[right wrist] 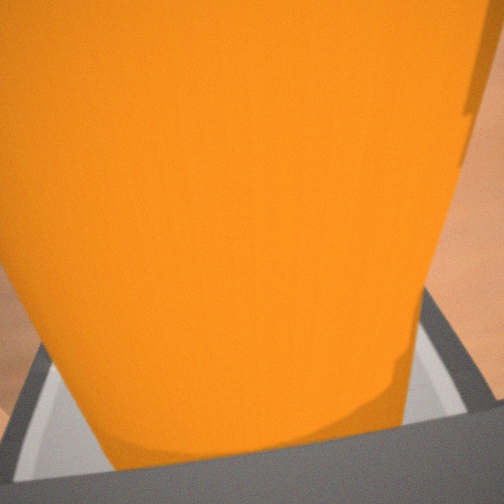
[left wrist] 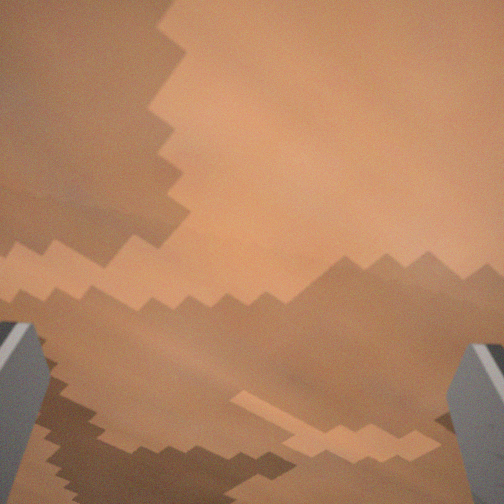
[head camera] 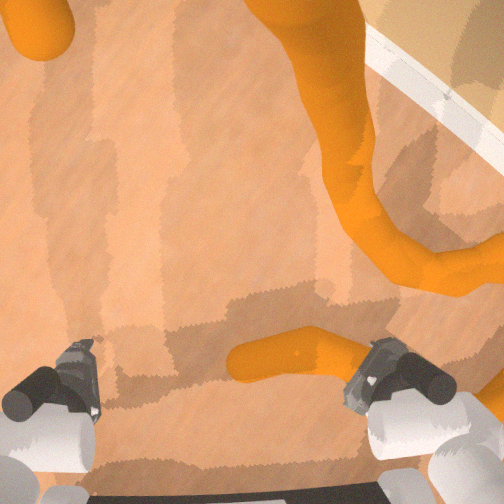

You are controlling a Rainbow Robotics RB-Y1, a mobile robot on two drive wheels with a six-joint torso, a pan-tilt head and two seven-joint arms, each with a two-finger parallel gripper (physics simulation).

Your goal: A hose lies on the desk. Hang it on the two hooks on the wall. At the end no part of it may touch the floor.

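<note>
The thick orange hose [head camera: 345, 165] winds over the wooden surface in the head view, from the top middle down to the right edge. One rounded end [head camera: 295, 352] lies at the lower middle; another end [head camera: 37, 25] shows at the top left. My right gripper [head camera: 372, 372] is shut on the hose just behind the lower end. In the right wrist view the hose [right wrist: 240, 225] fills the space between both fingers [right wrist: 250, 400]. My left gripper [head camera: 80, 370] is open and empty at the lower left, over bare wood, and nothing lies between its fingers in the left wrist view [left wrist: 250, 410].
A white strip [head camera: 440, 105] runs diagonally across the top right, with a beige surface [head camera: 450, 35] beyond it. My dark base [head camera: 235, 495] shows at the bottom edge. The hooks are not in view.
</note>
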